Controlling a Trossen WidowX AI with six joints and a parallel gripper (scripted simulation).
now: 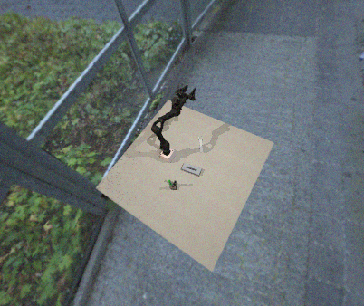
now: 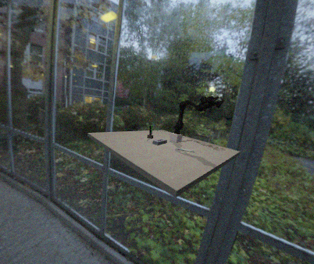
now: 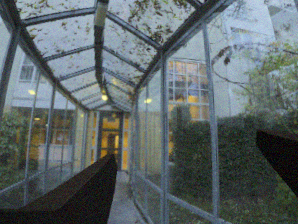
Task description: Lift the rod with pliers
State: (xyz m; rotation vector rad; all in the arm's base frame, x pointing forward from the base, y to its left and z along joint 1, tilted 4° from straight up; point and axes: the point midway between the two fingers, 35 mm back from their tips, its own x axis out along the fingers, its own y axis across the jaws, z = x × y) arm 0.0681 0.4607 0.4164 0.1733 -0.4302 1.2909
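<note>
Right now my gripper tip is 72 cm to the left of the dark holster, 54 cm above it and 18 cm short of it. Also, from my gripper tip: grey block: 53 cm below, 49 cm to the right, 24 cm ahead; white bar: 54 cm below, 17 cm to the right, 16 cm ahead; dark rod: 54 cm below, 49 cm to the right, 24 cm ahead.
</note>
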